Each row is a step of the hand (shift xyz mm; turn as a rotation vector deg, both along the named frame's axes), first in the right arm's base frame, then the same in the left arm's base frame.
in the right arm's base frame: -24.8 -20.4 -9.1 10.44 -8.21 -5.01
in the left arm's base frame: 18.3 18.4 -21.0 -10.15 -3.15 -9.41
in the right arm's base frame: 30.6 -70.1 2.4 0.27 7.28 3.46
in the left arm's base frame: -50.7 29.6 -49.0 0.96 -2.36 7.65
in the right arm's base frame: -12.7 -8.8 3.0 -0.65 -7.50 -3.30
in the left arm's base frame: 7.3 13.3 -4.3 -0.75 2.78 -7.70
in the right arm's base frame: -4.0 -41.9 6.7 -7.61 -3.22 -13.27
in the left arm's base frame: -12.5 31.7 -25.6 10.21 -2.85 -11.49
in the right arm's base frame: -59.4 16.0 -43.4 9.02 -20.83 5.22
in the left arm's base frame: 72.4 -9.1 -18.4 -16.56 11.70 -11.46
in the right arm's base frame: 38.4 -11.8 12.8 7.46 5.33 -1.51
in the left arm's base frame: -42.1 -2.9 0.3 -4.29 -7.75 2.80
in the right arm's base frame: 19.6 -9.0 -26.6 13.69 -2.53 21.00
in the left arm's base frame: -11.0 -20.7 -24.9 -20.10 8.37 12.67
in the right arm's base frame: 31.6 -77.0 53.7 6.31 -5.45 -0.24
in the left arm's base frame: -71.5 65.9 -18.6 -7.26 0.16 -4.11
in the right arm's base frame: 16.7 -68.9 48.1 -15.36 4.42 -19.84
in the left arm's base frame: -53.8 64.5 -16.6 21.79 -7.99 -10.50
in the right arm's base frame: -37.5 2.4 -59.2 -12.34 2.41 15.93
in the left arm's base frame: 54.2 -21.2 -39.1 6.16 14.52 12.77
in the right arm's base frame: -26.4 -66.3 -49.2 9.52 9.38 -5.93
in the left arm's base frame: 18.4 21.6 -81.9 -3.26 -14.00 2.67
